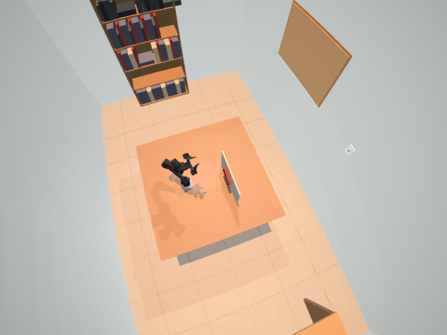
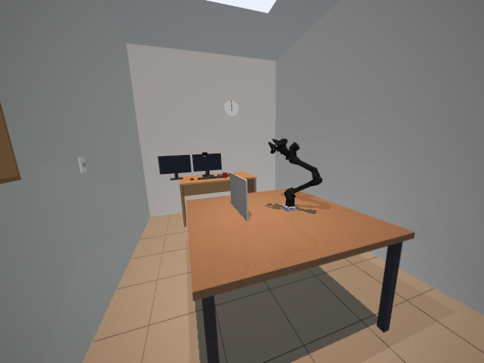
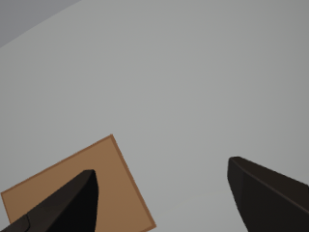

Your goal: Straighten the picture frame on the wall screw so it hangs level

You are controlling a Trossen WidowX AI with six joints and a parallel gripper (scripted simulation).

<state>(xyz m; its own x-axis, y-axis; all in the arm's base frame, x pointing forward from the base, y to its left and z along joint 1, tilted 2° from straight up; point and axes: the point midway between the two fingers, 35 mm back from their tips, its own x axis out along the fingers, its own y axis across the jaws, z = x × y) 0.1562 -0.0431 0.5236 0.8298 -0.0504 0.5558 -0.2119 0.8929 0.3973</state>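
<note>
The red picture frame lies 41 cm below my gripper tip, 25 cm ahead of it and 4 cm to the right of it. Also, from my gripper tip: grey wall panel: 43 cm below, 27 cm ahead, 5 cm to the right.
</note>
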